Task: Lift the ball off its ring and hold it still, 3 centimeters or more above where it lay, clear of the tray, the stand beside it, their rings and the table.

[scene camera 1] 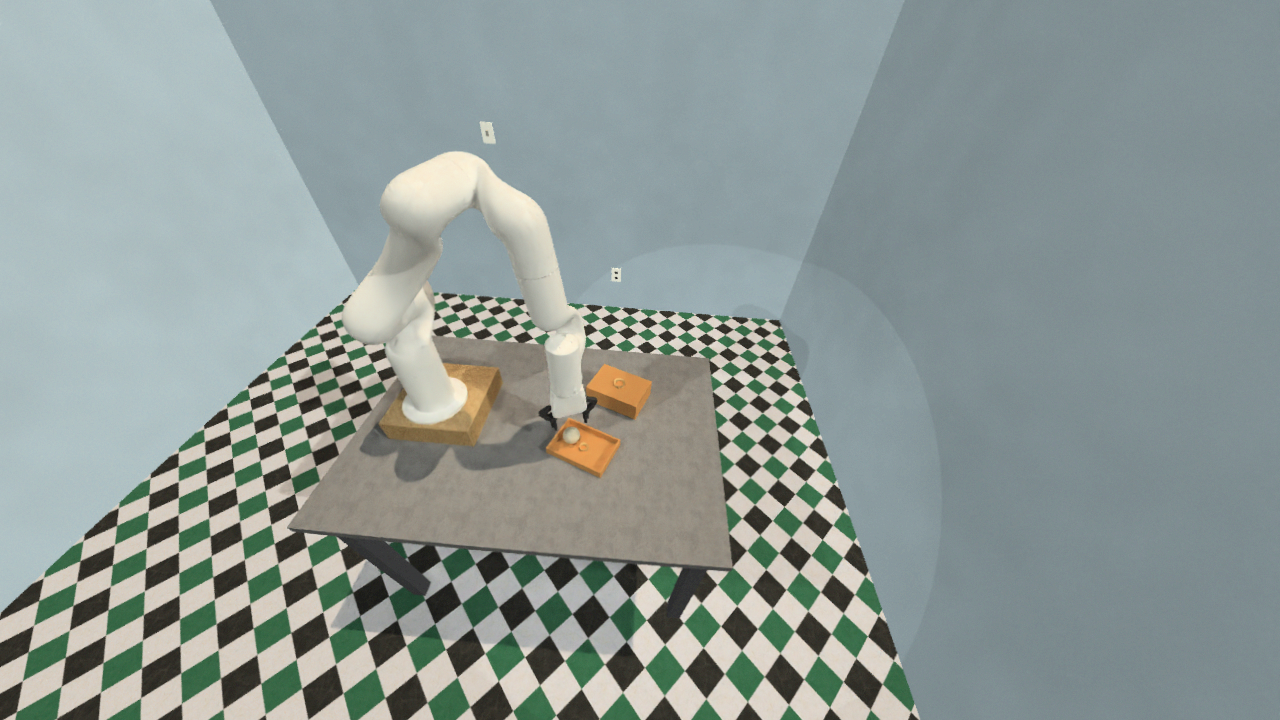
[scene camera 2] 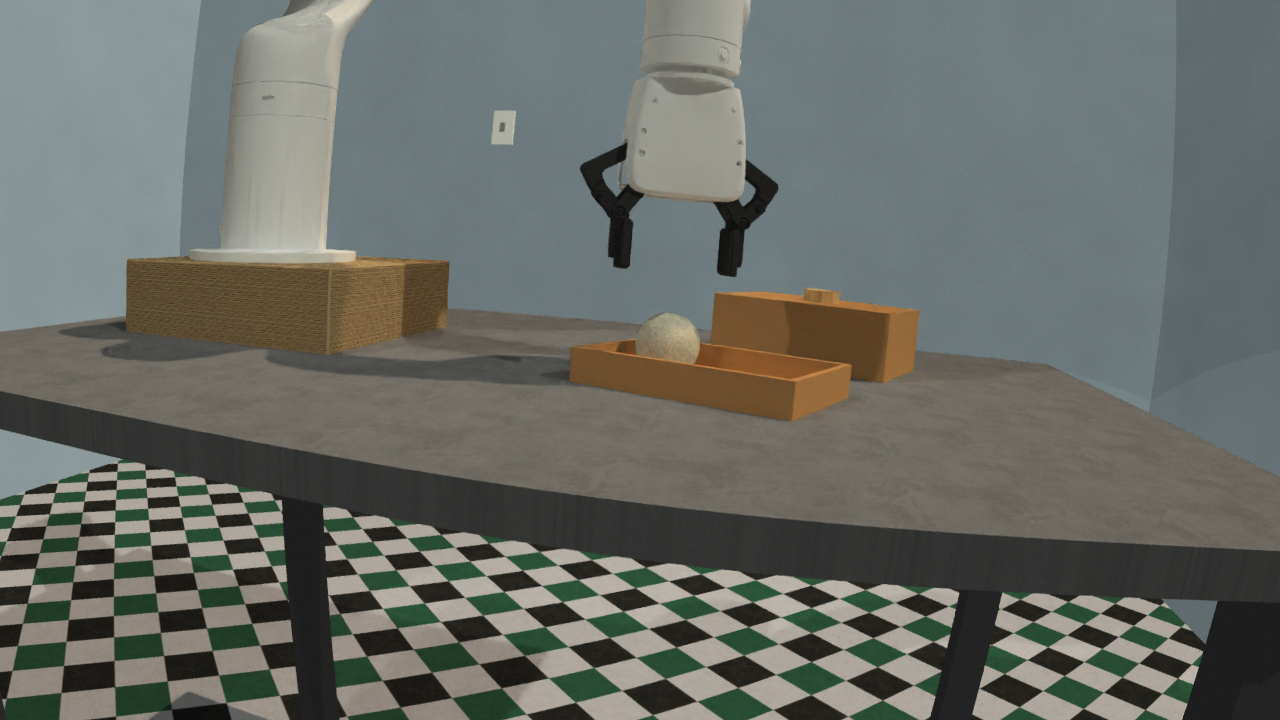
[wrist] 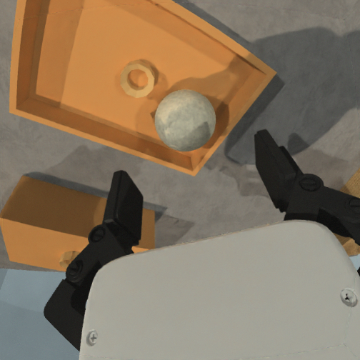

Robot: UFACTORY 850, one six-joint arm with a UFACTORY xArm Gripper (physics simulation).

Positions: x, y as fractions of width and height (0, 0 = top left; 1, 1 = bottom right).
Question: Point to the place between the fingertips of my gripper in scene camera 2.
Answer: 0.53, 0.38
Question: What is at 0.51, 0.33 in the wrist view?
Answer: A mottled ball.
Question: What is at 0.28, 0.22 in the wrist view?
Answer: An orange tray.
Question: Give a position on an orange tray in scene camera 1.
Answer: At 0.46, 0.63
